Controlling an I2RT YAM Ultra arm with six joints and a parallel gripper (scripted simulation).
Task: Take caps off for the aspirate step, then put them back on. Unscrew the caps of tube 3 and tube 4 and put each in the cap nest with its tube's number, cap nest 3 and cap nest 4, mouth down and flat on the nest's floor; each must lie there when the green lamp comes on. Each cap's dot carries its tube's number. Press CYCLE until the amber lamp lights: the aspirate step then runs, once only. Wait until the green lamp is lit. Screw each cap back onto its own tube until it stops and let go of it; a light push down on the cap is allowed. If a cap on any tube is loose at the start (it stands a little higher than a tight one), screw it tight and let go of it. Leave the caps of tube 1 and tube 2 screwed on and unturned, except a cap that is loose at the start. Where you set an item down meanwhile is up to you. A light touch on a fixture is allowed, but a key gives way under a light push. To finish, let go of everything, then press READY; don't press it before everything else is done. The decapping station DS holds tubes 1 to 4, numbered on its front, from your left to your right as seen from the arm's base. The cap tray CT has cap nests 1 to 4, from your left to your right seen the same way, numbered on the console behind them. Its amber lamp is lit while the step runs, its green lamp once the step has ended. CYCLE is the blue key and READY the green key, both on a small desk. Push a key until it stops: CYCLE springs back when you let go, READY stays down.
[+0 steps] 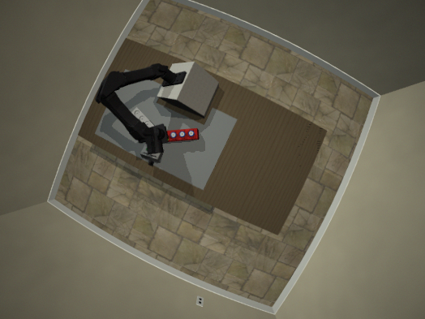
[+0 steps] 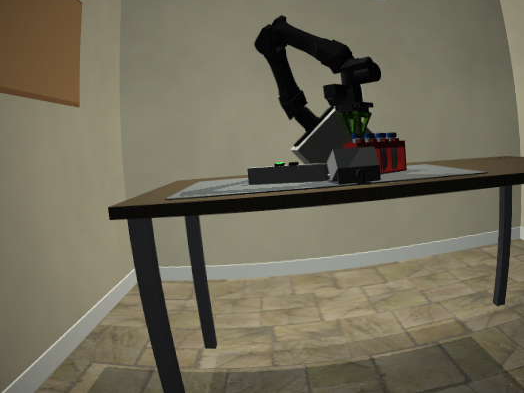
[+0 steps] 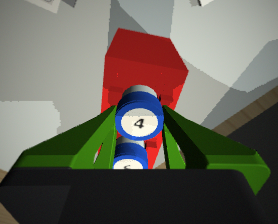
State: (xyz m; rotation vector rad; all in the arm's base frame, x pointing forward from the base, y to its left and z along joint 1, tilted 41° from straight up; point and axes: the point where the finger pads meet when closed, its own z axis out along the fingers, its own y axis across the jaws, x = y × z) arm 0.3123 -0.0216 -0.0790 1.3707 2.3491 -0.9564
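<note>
Right now the cap 4 is right at my hand. From my hand the other things lie so: blue key: 110 mm ahead, 50 mm to the right, 50 mm below; cap 3: 20 mm behind, 50 mm to the left; cap 2: 40 mm behind, 100 mm to the left.
</note>
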